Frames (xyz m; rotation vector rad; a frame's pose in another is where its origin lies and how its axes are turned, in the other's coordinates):
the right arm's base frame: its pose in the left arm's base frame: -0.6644 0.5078 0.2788 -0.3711 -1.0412 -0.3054
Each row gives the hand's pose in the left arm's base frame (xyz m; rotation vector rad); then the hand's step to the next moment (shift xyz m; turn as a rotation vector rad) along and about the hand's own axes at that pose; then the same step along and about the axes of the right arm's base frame.
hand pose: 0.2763 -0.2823 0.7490 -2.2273 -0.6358 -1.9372
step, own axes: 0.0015 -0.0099 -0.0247 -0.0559 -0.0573 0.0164
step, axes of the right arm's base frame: -0.0090 -0.0112 0.0224 -0.0680 0.0453 -0.0014
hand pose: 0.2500 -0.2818 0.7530 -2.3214 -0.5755 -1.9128
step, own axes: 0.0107 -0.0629 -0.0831 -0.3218 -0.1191 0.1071
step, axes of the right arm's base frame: -0.0330 -0.0103 0.0989 -0.3093 0.1180 -0.1400
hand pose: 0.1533 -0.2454 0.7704 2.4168 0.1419 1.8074
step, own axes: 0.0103 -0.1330 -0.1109 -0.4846 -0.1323 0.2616
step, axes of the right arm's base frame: -0.0407 0.0769 0.1501 -0.4350 0.1757 -0.3173
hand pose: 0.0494 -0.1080 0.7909 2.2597 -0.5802 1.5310
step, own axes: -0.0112 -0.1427 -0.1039 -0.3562 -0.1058 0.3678
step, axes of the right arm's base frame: -0.0020 0.1495 0.0946 -0.3017 0.1261 -0.4080
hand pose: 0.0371 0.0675 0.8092 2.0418 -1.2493 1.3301
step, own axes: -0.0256 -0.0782 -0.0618 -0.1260 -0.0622 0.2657
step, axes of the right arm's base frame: 0.0224 0.0969 0.0265 -0.1105 0.0158 -0.2791
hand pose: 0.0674 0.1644 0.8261 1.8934 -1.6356 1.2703
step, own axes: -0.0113 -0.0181 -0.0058 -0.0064 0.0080 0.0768
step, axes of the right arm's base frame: 0.0055 0.0209 -0.0046 -0.0281 -0.0317 -0.0649
